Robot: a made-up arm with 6 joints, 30 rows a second.
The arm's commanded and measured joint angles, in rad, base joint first. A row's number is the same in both.
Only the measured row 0 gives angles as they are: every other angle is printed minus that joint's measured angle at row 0.
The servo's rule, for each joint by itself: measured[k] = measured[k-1] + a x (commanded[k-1-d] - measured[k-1]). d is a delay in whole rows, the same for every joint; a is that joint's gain. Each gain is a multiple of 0.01, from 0.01 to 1. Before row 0 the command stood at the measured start. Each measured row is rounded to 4 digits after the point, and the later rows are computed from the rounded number. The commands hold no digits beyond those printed.
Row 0, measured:
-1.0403, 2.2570, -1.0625, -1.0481, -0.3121, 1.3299
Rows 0 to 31, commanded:
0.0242, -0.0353, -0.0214, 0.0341, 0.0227, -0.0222
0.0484, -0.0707, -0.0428, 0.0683, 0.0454, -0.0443
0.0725, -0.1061, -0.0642, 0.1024, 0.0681, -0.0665
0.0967, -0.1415, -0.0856, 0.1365, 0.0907, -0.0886
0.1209, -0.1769, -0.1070, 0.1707, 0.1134, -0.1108
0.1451, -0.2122, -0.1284, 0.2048, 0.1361, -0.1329
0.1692, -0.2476, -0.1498, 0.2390, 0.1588, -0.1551
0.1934, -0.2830, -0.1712, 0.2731, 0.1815, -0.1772
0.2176, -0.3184, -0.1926, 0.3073, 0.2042, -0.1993
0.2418, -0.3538, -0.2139, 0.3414, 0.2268, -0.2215
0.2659, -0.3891, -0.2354, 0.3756, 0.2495, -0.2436
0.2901, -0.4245, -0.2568, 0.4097, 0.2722, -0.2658
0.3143, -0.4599, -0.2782, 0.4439, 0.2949, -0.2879
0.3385, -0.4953, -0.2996, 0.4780, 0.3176, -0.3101
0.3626, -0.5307, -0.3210, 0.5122, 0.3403, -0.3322
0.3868, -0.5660, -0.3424, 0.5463, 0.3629, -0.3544
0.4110, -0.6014, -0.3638, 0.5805, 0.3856, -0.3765
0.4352, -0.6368, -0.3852, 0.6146, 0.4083, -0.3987
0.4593, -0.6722, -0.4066, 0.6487, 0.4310, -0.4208
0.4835, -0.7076, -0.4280, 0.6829, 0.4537, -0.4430
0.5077, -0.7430, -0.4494, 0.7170, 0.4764, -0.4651
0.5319, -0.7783, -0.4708, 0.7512, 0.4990, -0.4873
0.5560, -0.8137, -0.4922, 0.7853, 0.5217, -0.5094
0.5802, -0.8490, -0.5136, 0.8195, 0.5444, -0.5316
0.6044, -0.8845, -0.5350, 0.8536, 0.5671, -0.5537
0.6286, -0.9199, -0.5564, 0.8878, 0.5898, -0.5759
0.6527, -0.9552, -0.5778, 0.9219, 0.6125, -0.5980
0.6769, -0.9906, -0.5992, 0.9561, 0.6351, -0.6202
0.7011, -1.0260, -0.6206, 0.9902, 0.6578, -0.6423
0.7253, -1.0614, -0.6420, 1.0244, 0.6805, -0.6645
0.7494, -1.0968, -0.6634, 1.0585, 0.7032, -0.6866
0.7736, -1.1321, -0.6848, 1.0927, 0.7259, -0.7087
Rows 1 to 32, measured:
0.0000, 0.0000, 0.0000, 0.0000, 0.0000, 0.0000
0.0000, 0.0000, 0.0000, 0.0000, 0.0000, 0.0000
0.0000, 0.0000, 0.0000, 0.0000, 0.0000, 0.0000
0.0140, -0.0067, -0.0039, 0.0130, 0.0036, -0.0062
0.0340, -0.0189, -0.0109, 0.0340, 0.0103, -0.0169
0.0563, -0.0355, -0.0205, 0.0600, 0.0195, -0.0308
0.0797, -0.0556, -0.0322, 0.0891, 0.0309, -0.0470
0.1036, -0.0786, -0.0457, 0.1201, 0.0441, -0.0649
0.1277, -0.1040, -0.0606, 0.1523, 0.0588, -0.0839
0.1518, -0.1313, -0.0767, 0.1852, 0.0748, -0.1038
0.1759, -0.1601, -0.0937, 0.2186, 0.0919, -0.1244
0.2001, -0.1902, -0.1115, 0.2523, 0.1099, -0.1454
0.2243, -0.2213, -0.1299, 0.2862, 0.1286, -0.1667
0.2484, -0.2532, -0.1489, 0.3202, 0.1479, -0.1882
0.2726, -0.2857, -0.1683, 0.3542, 0.1678, -0.2099
0.2968, -0.3188, -0.1881, 0.3883, 0.1881, -0.2317
0.3210, -0.3523, -0.2082, 0.4224, 0.2088, -0.2537
0.3451, -0.3862, -0.2285, 0.4565, 0.2298, -0.2757
0.3693, -0.4204, -0.2490, 0.4906, 0.2511, -0.2977
0.3935, -0.4548, -0.2697, 0.5248, 0.2726, -0.3198
0.4177, -0.4894, -0.2905, 0.5589, 0.2943, -0.3419
0.4418, -0.5241, -0.3114, 0.5930, 0.3162, -0.3640
0.4660, -0.5590, -0.3324, 0.6272, 0.3382, -0.3861
0.4902, -0.5940, -0.3535, 0.6613, 0.3603, -0.4082
0.5144, -0.6290, -0.3746, 0.6955, 0.3825, -0.4303
0.5385, -0.6641, -0.3958, 0.7296, 0.4048, -0.4524
0.5627, -0.6992, -0.4170, 0.7638, 0.4271, -0.4746
0.5869, -0.7344, -0.4382, 0.7979, 0.4495, -0.4967
0.6111, -0.7696, -0.4595, 0.8321, 0.4719, -0.5189
0.6352, -0.8049, -0.4808, 0.8662, 0.4944, -0.5410
0.6594, -0.8402, -0.5021, 0.9004, 0.5169, -0.5632
0.6836, -0.8755, -0.5234, 0.9345, 0.5394, -0.5853
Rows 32 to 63, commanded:
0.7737, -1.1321, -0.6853, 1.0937, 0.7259, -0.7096
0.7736, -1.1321, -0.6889, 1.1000, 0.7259, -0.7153
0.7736, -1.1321, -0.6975, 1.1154, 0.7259, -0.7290
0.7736, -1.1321, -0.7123, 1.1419, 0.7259, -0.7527
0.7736, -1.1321, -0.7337, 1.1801, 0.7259, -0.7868
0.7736, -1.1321, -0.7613, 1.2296, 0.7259, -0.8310
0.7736, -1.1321, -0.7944, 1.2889, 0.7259, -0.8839
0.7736, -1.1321, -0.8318, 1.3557, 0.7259, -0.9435
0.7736, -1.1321, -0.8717, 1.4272, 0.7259, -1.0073
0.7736, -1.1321, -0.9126, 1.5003, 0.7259, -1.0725
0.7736, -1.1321, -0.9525, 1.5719, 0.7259, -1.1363
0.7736, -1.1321, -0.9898, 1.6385, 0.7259, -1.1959
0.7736, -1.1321, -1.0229, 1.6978, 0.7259, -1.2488
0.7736, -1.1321, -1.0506, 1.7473, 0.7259, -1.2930
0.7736, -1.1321, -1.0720, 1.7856, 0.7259, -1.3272
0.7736, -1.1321, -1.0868, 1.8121, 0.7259, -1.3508
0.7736, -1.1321, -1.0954, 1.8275, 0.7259, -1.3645
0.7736, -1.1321, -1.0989, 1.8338, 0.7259, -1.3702
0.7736, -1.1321, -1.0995, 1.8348, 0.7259, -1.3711
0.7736, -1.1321, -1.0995, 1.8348, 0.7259, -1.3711
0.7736, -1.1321, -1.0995, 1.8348, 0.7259, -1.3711
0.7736, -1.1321, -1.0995, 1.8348, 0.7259, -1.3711
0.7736, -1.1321, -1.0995, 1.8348, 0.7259, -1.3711
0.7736, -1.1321, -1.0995, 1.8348, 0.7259, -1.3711
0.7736, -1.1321, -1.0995, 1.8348, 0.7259, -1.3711
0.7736, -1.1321, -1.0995, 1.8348, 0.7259, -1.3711
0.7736, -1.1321, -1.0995, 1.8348, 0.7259, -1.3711
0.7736, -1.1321, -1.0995, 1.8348, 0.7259, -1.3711
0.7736, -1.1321, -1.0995, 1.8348, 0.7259, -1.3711
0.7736, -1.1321, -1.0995, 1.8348, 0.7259, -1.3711
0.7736, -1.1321, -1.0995, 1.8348, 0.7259, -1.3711
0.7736, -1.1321, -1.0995, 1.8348, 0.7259, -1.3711
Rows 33 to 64, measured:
0.7078, -0.9108, -0.5447, 0.9687, 0.5620, -0.6075
0.7319, -0.9461, -0.5661, 1.0028, 0.5846, -0.6296
0.7561, -0.9814, -0.5875, 1.0370, 0.6072, -0.6517
0.7663, -1.0100, -0.6051, 1.0585, 0.6262, -0.6679
0.7705, -1.0332, -0.6202, 1.0743, 0.6422, -0.6812
0.7723, -1.0520, -0.6341, 1.0899, 0.6556, -0.6946
0.7731, -1.0672, -0.6482, 1.1097, 0.6668, -0.7109
0.7734, -1.0795, -0.6636, 1.1365, 0.6763, -0.7322
0.7735, -1.0895, -0.6812, 1.1719, 0.6842, -0.7599
0.7736, -1.0976, -0.7016, 1.2164, 0.6909, -0.7946
0.7736, -1.1042, -0.7250, 1.2693, 0.6965, -0.8363
0.7736, -1.1095, -0.7514, 1.3293, 0.7012, -0.8842
0.7736, -1.1138, -0.7804, 1.3943, 0.7052, -0.9369
0.7736, -1.1173, -0.8114, 1.4618, 0.7085, -0.9927
0.7736, -1.1201, -0.8435, 1.5289, 0.7113, -1.0496
0.7736, -1.1224, -0.8758, 1.5931, 0.7136, -1.1054
0.7736, -1.1242, -0.9073, 1.6517, 0.7156, -1.1579
0.7736, -1.1257, -0.9369, 1.7026, 0.7172, -1.2053
0.7736, -1.1269, -0.9639, 1.7442, 0.7186, -1.2460
0.7736, -1.1279, -0.9876, 1.7759, 0.7198, -1.2792
0.7736, -1.1287, -1.0076, 1.7979, 0.7208, -1.3047
0.7736, -1.1293, -1.0241, 1.8119, 0.7216, -1.3233
0.7736, -1.1298, -1.0377, 1.8206, 0.7223, -1.3367
0.7736, -1.1302, -1.0488, 1.8260, 0.7229, -1.3463
0.7736, -1.1306, -1.0579, 1.8293, 0.7234, -1.3532
0.7736, -1.1309, -1.0654, 1.8314, 0.7238, -1.3582
0.7736, -1.1311, -1.0715, 1.8327, 0.7241, -1.3618
0.7736, -1.1313, -1.0765, 1.8335, 0.7244, -1.3644
0.7736, -1.1315, -1.0806, 1.8340, 0.7246, -1.3663
0.7736, -1.1316, -1.0840, 1.8343, 0.7248, -1.3676
0.7736, -1.1317, -1.0868, 1.8345, 0.7250, -1.3686
0.7736, -1.1318, -1.0891, 1.8346, 0.7251, -1.3693

